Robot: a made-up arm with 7 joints.
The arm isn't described. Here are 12 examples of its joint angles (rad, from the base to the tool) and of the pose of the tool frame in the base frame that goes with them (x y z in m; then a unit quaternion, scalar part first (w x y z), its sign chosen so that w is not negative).
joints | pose
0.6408 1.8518 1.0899 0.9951 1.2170 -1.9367 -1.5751 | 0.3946 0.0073 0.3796 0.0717 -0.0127 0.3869 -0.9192
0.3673 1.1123 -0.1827 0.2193 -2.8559 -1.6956 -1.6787 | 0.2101 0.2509 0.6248 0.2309 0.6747 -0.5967 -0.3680
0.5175 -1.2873 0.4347 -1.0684 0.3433 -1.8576 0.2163 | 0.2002 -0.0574 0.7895 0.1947 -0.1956 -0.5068 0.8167
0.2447 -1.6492 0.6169 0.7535 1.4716 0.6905 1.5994 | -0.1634 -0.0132 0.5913 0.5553 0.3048 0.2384 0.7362
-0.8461 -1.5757 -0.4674 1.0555 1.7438 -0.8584 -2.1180 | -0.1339 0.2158 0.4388 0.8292 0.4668 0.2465 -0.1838
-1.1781 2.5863 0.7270 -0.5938 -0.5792 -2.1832 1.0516 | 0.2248 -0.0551 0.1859 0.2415 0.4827 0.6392 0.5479
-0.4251 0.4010 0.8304 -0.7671 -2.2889 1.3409 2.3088 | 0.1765 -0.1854 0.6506 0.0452 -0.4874 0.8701 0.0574
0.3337 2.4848 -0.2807 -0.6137 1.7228 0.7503 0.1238 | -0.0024 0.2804 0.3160 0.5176 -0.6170 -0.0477 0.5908
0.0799 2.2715 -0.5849 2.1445 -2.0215 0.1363 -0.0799 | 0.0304 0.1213 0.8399 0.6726 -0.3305 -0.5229 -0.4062
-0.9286 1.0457 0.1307 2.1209 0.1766 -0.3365 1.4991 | -0.1500 -0.3052 0.7766 0.5617 0.4814 -0.4897 0.4614
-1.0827 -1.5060 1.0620 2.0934 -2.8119 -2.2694 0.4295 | 0.1463 -0.0992 0.8040 0.6287 -0.4826 -0.0261 0.6092
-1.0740 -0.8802 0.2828 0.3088 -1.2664 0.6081 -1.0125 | -0.1483 0.0852 0.3762 0.0376 0.0300 -0.5903 -0.8058
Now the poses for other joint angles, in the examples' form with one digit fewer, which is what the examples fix.
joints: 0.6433 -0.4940 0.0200 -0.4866 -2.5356 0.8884 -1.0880
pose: -0.190 0.116 0.565 0.481 -0.373 -0.675 -0.416
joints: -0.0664 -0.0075 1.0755 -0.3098 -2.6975 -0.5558 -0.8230
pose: 0.209 0.020 0.818 0.337 -0.615 0.396 -0.593
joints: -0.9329 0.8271 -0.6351 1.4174 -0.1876 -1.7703 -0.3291
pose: -0.203 -0.358 0.561 0.538 -0.472 -0.686 -0.131
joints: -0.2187 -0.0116 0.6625 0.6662 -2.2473 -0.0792 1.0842
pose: -0.092 0.180 0.565 0.214 -0.067 -0.908 -0.353
